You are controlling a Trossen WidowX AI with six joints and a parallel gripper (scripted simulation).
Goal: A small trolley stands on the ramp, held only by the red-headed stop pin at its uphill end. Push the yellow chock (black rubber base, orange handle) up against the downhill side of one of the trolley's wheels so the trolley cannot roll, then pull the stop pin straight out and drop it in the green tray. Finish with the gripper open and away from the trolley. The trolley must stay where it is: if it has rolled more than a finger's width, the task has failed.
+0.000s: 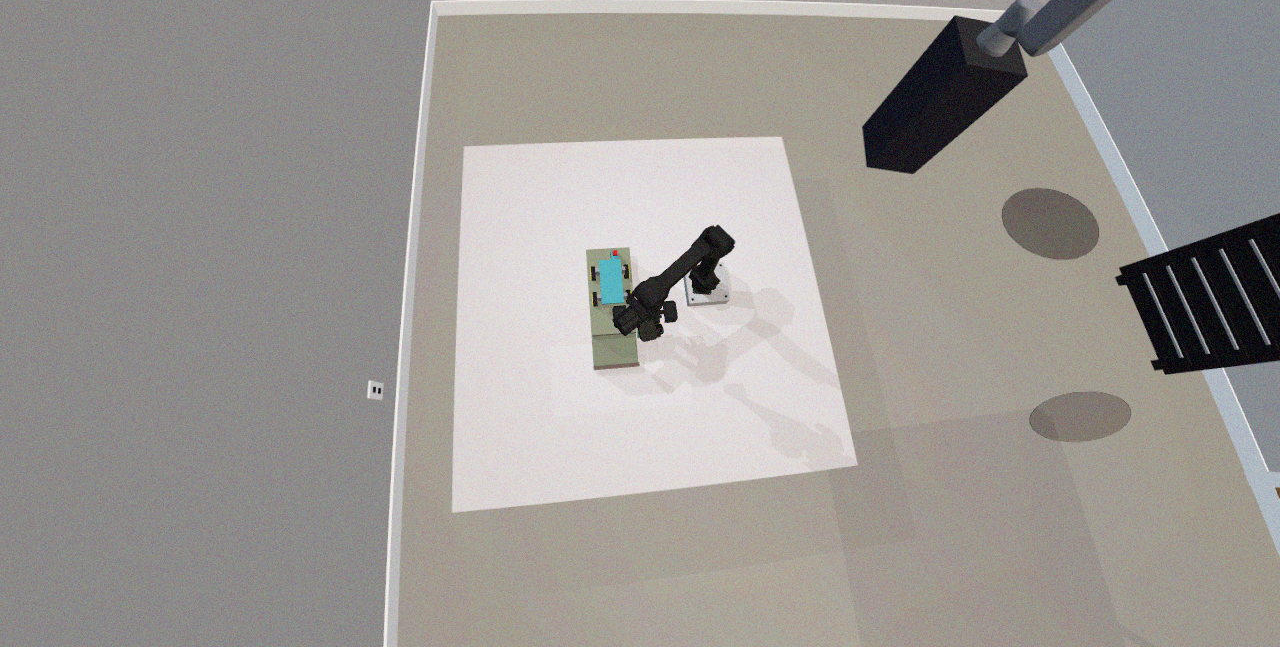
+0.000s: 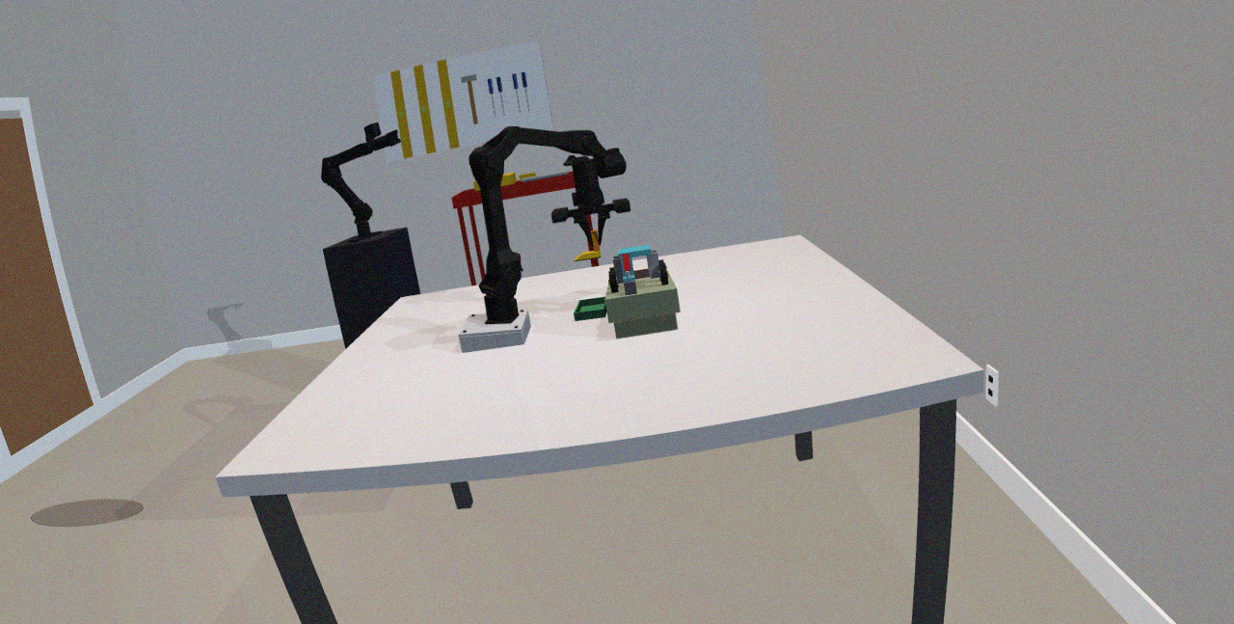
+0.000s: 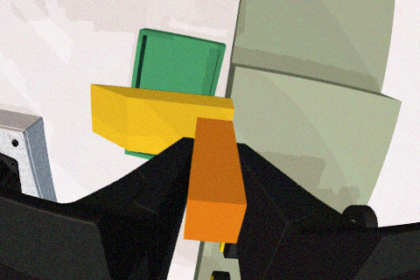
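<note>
My gripper tip is 2 cm past the yellow chock and 1 cm above it. From my gripper tip the other things lie so: cyan trolley (11 cm ahead, 12 cm to the right, 4 cm below); then green tray (3 cm behind, 4 cm to the right, 16 cm below); then olive ramp (11 cm ahead, 12 cm to the right, 11 cm below).
</note>
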